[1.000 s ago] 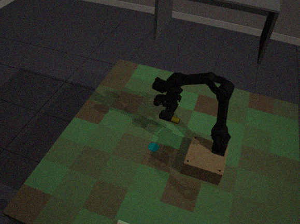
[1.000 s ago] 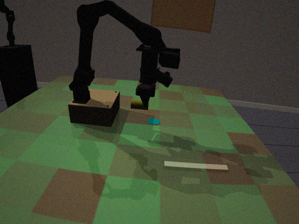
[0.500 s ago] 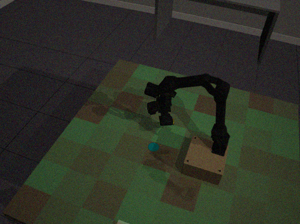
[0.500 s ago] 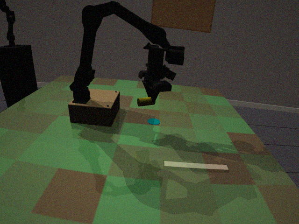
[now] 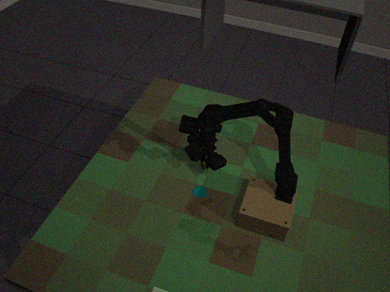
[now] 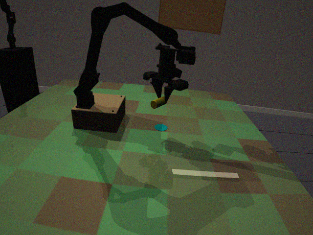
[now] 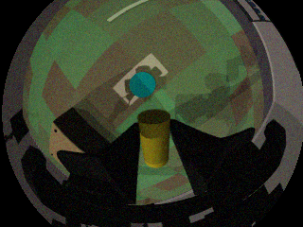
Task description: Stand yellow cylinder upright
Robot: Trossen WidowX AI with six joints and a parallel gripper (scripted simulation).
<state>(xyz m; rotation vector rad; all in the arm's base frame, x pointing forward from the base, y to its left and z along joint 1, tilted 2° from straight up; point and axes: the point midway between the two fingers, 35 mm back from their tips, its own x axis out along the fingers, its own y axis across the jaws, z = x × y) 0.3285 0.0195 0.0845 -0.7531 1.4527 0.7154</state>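
My gripper tip is now 140 mm above the cyan circle, 30 mm to the right of it and 10 mm short of it. Also, from my gripper tip: yellow tall cylinder: 20 mm to the right, 10 mm behind.
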